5 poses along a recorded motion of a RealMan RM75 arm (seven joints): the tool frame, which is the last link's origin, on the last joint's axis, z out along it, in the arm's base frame.
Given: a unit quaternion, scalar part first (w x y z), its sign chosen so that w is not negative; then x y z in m.
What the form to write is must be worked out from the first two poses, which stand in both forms.
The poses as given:
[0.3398 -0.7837 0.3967 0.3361 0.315 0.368 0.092]
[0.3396 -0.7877 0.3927 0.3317 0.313 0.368 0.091]
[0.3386 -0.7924 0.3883 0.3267 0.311 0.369 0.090]
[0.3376 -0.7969 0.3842 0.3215 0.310 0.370 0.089]
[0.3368 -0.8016 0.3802 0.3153 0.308 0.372 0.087]
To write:
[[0.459 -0.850 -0.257 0.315], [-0.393 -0.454 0.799 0.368], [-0.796 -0.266 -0.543 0.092], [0 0 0 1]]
[[0.472 -0.844 -0.256 0.313], [-0.393 -0.461 0.795 0.368], [-0.789 -0.274 -0.549 0.091], [0 0 0 1]]
[[0.485 -0.837 -0.255 0.311], [-0.394 -0.469 0.790 0.369], [-0.781 -0.283 -0.557 0.090], [0 0 0 1]]
[[0.498 -0.829 -0.253 0.310], [-0.395 -0.477 0.785 0.370], [-0.772 -0.291 -0.565 0.089], [0 0 0 1]]
[[0.512 -0.822 -0.249 0.308], [-0.397 -0.484 0.780 0.372], [-0.762 -0.300 -0.574 0.087], [0 0 0 1]]

